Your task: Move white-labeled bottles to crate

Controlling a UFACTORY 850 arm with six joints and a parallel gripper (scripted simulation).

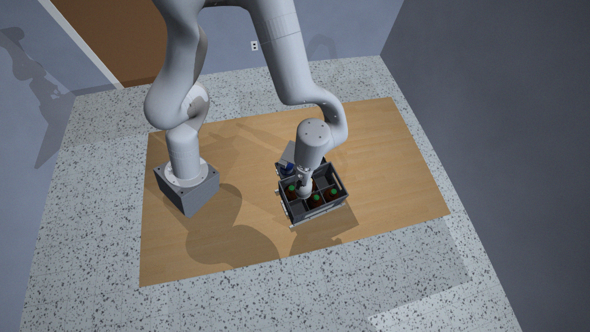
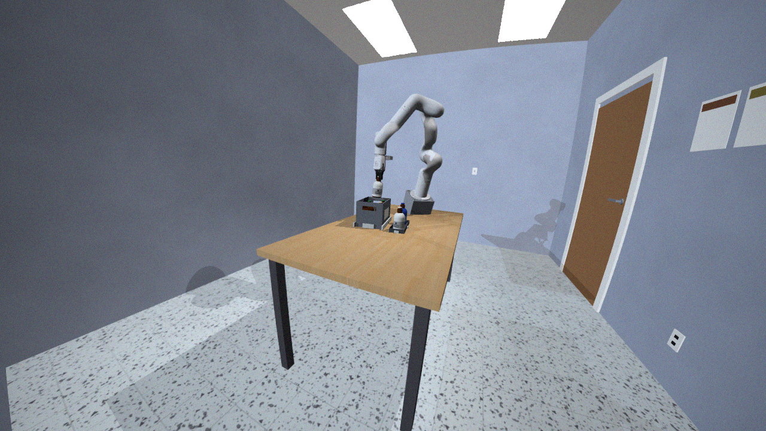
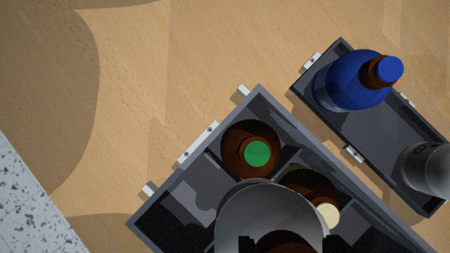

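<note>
Now: the crate 60 mm ahead of my hand, 10 mm to the right of it and 250 mm below it. Also, from my hand: blue-labeled bottle (190 mm to the left, 250 mm below); dark tray (90 mm ahead, 200 mm to the left, 320 mm below).
</note>
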